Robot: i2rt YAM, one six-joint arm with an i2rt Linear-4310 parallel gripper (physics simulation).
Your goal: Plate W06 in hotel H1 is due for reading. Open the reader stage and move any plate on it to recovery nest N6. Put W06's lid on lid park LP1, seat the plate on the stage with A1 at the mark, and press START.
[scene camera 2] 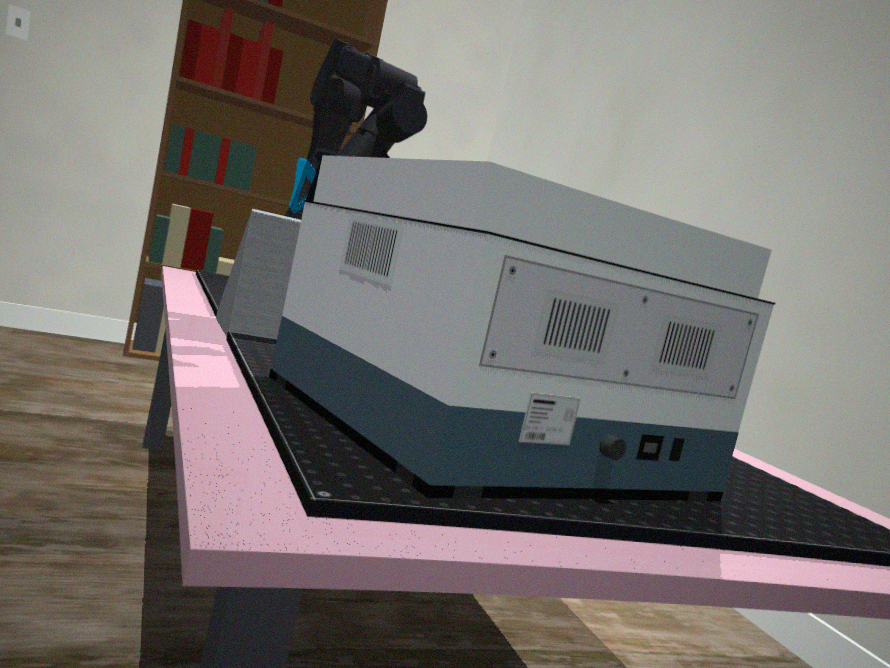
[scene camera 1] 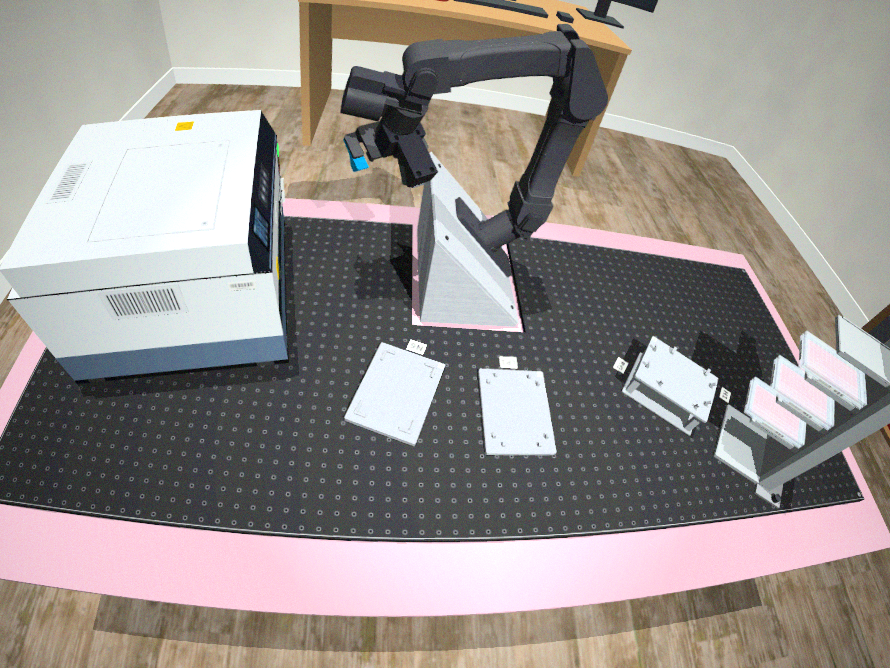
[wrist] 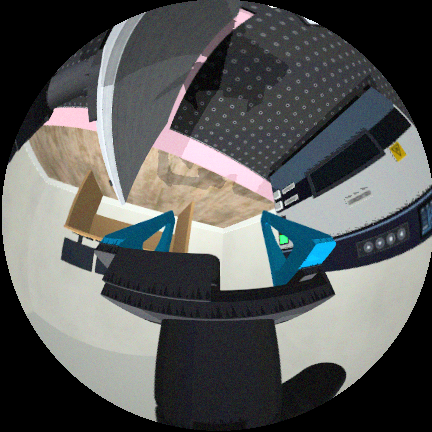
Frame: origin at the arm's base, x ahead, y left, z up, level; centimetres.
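Seen in the pictures: gripper, fingertip midpoint: [scene camera 1: 375, 162] [wrist: 217, 214]; arm's base, origin of the base link: [scene camera 1: 482, 239].
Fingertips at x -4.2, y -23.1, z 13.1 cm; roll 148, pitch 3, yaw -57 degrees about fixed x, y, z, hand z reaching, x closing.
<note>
Offsets run from my fingertips to a thing's middle. "spot": to the spot under its first point.
My gripper [wrist: 217, 214] is open and empty. It hangs high beside the reader's front; one blue finger [scene camera 1: 357, 163] [scene camera 2: 301, 184] shows in both scene views. The white and blue reader @[dx +17.9, dy -34.8, dz -6.8 cm] [scene camera 1: 143, 208] [scene camera 2: 402, 287] [wrist: 325, 200] stands at the left in scene view 1. Its framed dark front panel @[dx +13.9, dy -16.3, dz -9.9 cm] [wrist: 345, 162] has no stage sticking out; small white buttons @[spot: dx +0.3, dy -19.1, dz -11.8 cm] [wrist: 288, 189] sit beside it, labels unreadable. Nest N6 @[dx +37.3, dy +7.1, dz -19.8 cm] [scene camera 1: 395, 393] is a bare white plate at centre. Hotel H1 @[dx +48.1, dy +78.5, dz +1.2 cm] [scene camera 1: 826, 444] at the right holds three pink-welled plates @[dx +45.7, dy +75.3, dz -1.1 cm] [scene camera 1: 803, 393]; which is W06, I cannot tell. LP1's label is unreadable.
A flat pegged plate @[dx +39.9, dy +27.7, dz -19.7 cm] [scene camera 1: 517, 412] lies right of N6. A raised pegged stand [scene camera 1: 675, 377] stands near H1. The grey wedge base [scene camera 1: 463, 287] [scene camera 2: 262, 269] [wrist: 150, 85] carries the arm. A wooden desk [scene camera 1: 460, 28] is behind; a bookshelf [scene camera 2: 269, 111] stands in scene view 2.
</note>
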